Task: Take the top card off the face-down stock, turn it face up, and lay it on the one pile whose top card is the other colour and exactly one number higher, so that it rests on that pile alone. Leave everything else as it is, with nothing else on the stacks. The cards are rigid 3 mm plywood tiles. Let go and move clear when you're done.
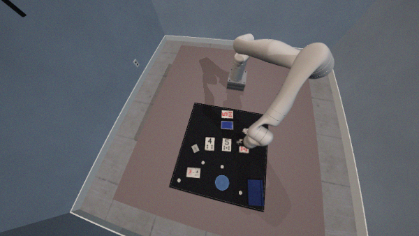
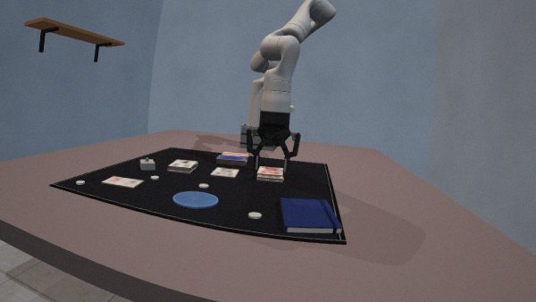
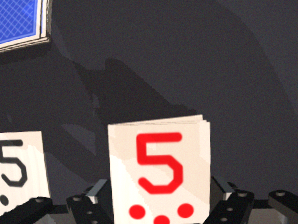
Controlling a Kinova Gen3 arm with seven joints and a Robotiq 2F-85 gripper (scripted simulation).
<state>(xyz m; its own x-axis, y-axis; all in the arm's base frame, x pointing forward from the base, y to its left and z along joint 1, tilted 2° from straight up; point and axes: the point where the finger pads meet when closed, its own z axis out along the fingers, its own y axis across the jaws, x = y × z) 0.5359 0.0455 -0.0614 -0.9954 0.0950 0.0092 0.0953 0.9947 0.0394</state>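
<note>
Right now my hand is 2 cm short of the black mat, 14 cm to the left of it and 4 cm above it. Also, from my hand: blue disc (23 cm ahead, 15 cm to the right, 3 cm below); grey block (3 cm ahead, 34 cm to the right, 1 cm below); blue book (28 cm ahead, 6 cm to the left, 2 cm below).
</note>
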